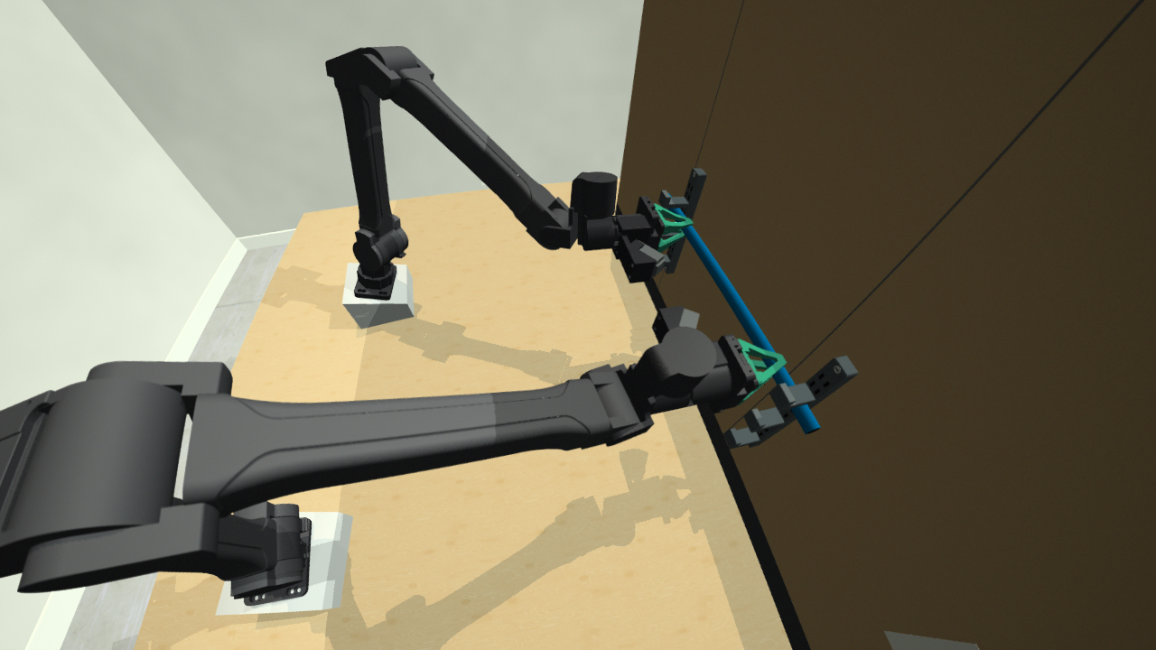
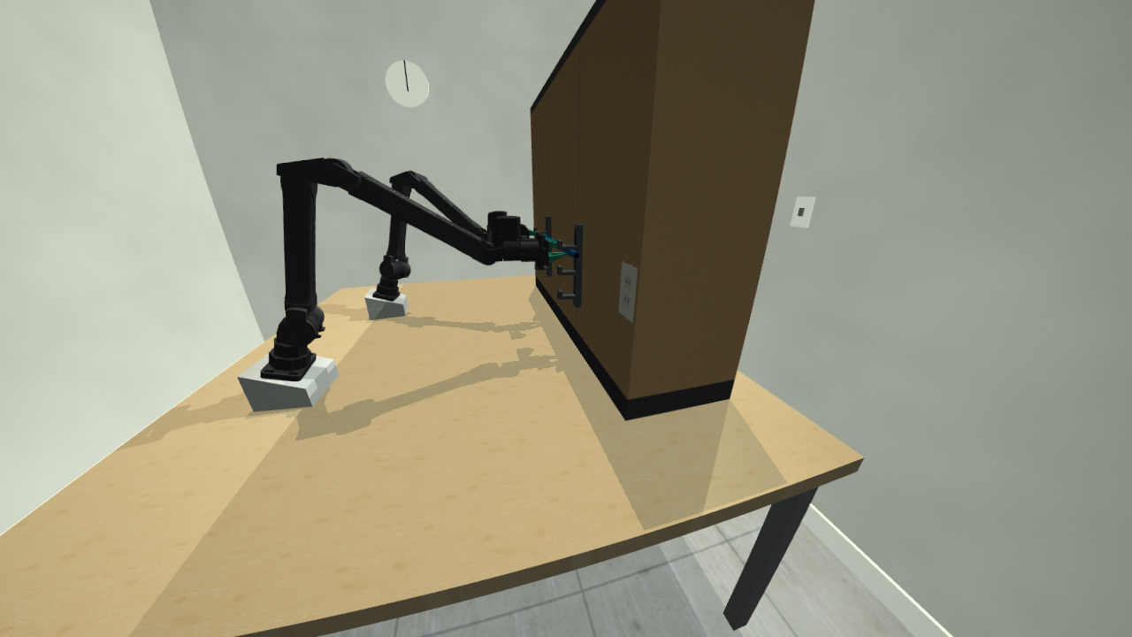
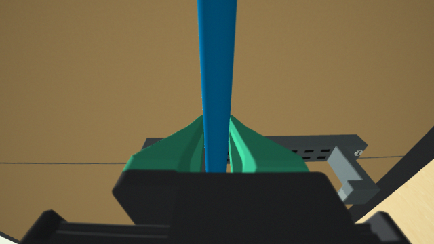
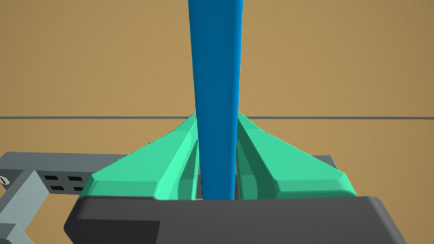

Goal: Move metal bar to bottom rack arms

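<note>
My left hand is 30 mm short of the blue metal bar and 150 mm to the left of it. Also, from my left hand: black plinth (50 mm ahead, 100 mm to the right, 300 mm below); tall brown cabinet (200 mm ahead, 80 mm to the right, 120 mm above).
Now: the blue metal bar 3 cm behind my right hand and 15 cm to the left of it. Also, from my right hand: black plinth 19 cm to the left, 30 cm below; tall brown cabinet 15 cm ahead, 21 cm to the left, 12 cm above.
</note>
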